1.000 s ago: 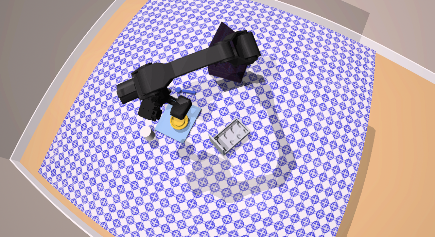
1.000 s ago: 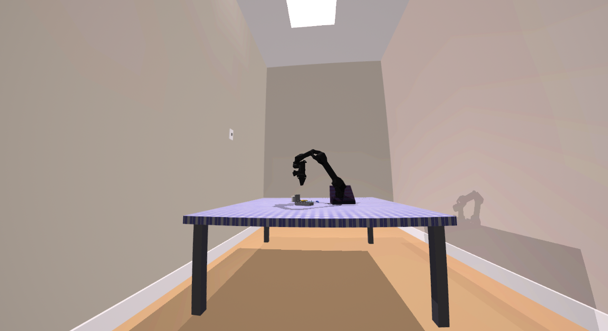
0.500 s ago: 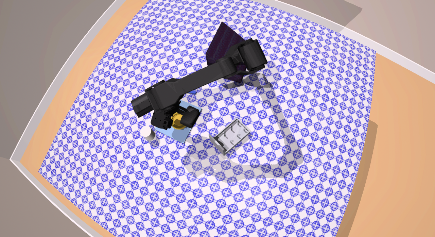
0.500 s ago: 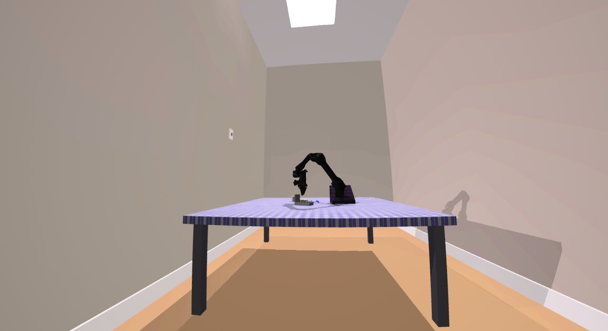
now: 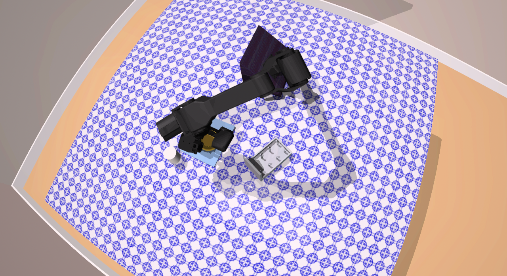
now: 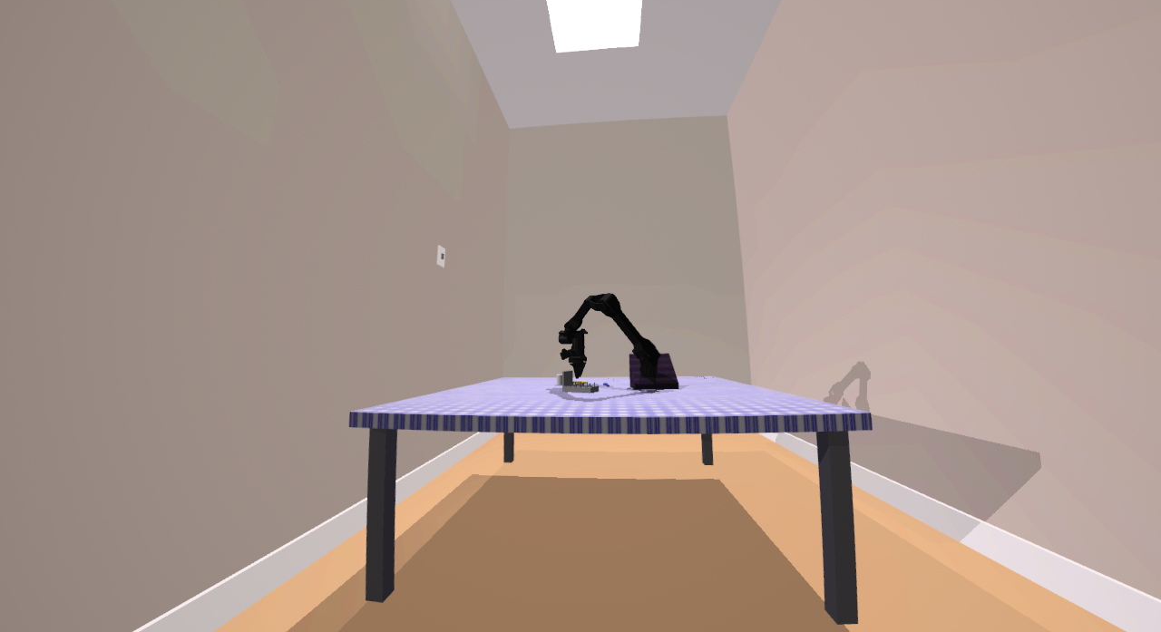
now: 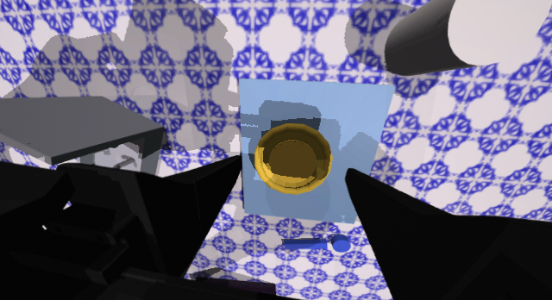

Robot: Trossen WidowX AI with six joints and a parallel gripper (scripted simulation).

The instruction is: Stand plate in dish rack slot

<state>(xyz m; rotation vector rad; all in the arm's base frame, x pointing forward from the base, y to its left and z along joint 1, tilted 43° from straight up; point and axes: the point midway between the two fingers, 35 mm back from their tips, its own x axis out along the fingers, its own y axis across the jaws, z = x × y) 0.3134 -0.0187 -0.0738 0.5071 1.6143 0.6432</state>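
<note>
My gripper tip is now 10 mm past the yellow plate and 20 mm above it. Also, from my gripper tip: blue spoon: 120 mm behind, 60 mm to the right, 40 mm below; then light blue sheet: 10 mm behind, 10 mm to the right, 40 mm below; then white cup: 100 mm ahead, 80 mm to the right, 10 mm below.
</note>
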